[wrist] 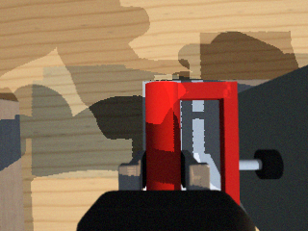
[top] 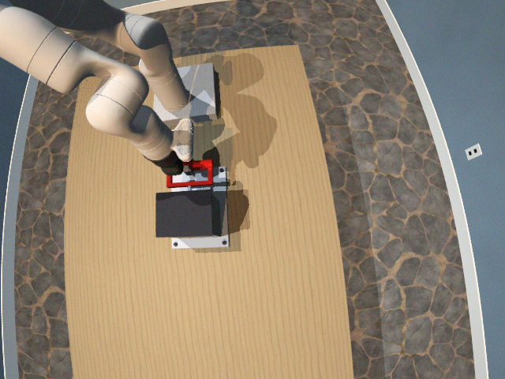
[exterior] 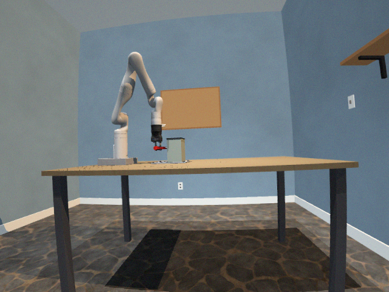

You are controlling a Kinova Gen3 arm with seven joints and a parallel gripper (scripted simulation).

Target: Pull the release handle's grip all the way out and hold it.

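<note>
My hand is 90 mm short of the base plate, 20 mm to the left of it and 100 mm above it.
</note>
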